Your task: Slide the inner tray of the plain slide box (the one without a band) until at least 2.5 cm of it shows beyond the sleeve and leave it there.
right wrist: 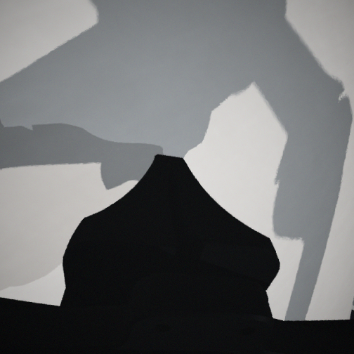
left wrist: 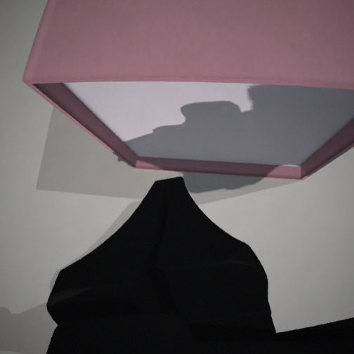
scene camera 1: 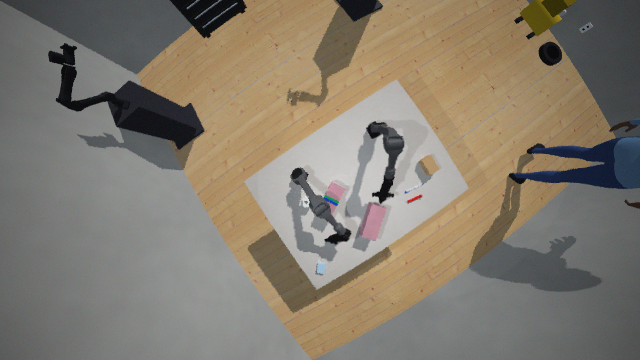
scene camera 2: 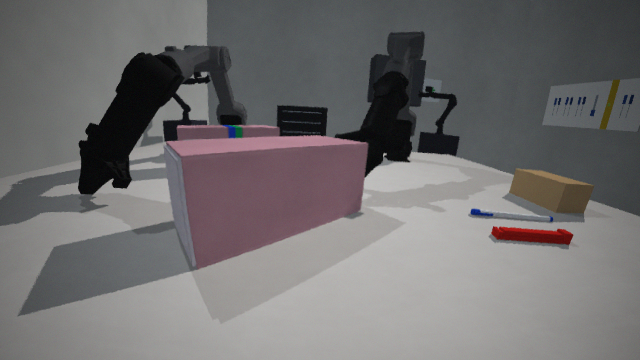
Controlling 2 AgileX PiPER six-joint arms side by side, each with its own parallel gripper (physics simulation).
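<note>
The plain pink slide box (scene camera 1: 374, 221) (scene camera 2: 275, 195) (left wrist: 190, 40) lies on the table. Its white inner tray (scene camera 2: 178, 205) (left wrist: 120, 107) shows at the sleeve's left end in scene camera 2, about level with the edge. In the left wrist view the tray's near end sits slightly inside the sleeve. My left gripper (scene camera 1: 383, 200) (left wrist: 172, 195) is shut and empty, close in front of that recessed end; its tips are hidden behind the box in scene camera 2. My right gripper (scene camera 1: 338, 238) (scene camera 2: 89, 190) (right wrist: 166, 173) is shut and empty, low over the table, left of the box and apart from it.
A pink box with a blue and green band (scene camera 1: 335, 191) (scene camera 2: 200, 132) lies partly under my right arm. A tan block (scene camera 1: 429, 165) (scene camera 2: 550, 191), a pen (scene camera 2: 512, 216) and a red bar (scene camera 1: 414, 198) (scene camera 2: 532, 235) lie at the right. A light blue block (scene camera 1: 321, 268) lies near the lower corner.
</note>
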